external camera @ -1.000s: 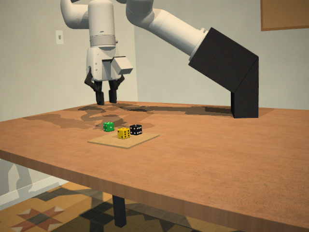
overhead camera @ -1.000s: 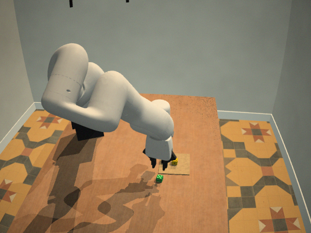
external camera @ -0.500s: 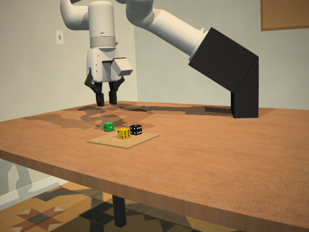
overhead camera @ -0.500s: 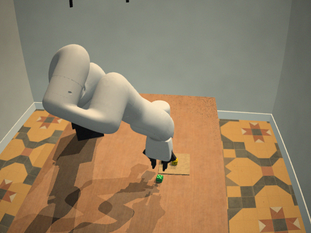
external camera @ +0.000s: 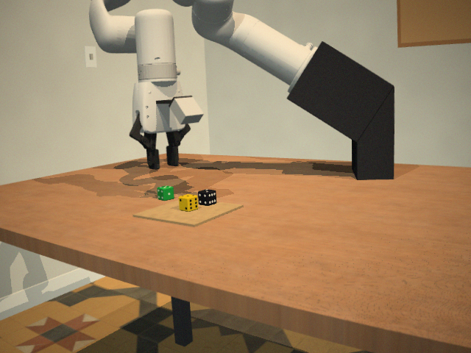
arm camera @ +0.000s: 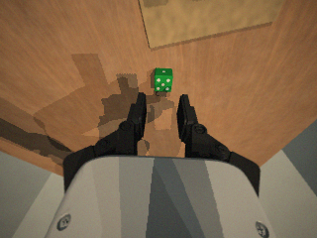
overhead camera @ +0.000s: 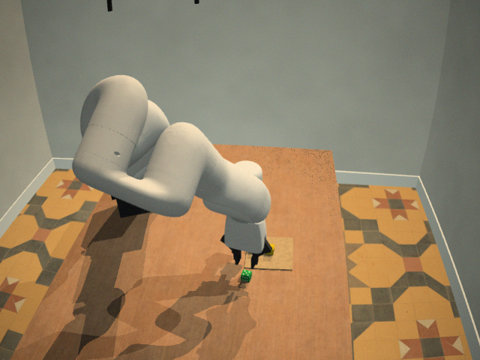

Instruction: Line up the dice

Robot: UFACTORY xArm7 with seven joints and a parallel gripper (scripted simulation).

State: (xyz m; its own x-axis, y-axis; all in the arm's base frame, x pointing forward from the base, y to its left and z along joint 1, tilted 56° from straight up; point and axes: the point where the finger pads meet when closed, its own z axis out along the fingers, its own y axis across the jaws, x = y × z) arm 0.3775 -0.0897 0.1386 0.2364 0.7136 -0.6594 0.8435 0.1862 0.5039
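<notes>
My gripper is now 7 cm above the green die. Also, from my hand: tan mat: 11 cm to the left, 8 cm below, 7 cm ahead; then yellow die: 11 cm to the left, 7 cm below, 6 cm ahead; then black die: 12 cm to the left, 7 cm below, 2 cm ahead.
</notes>
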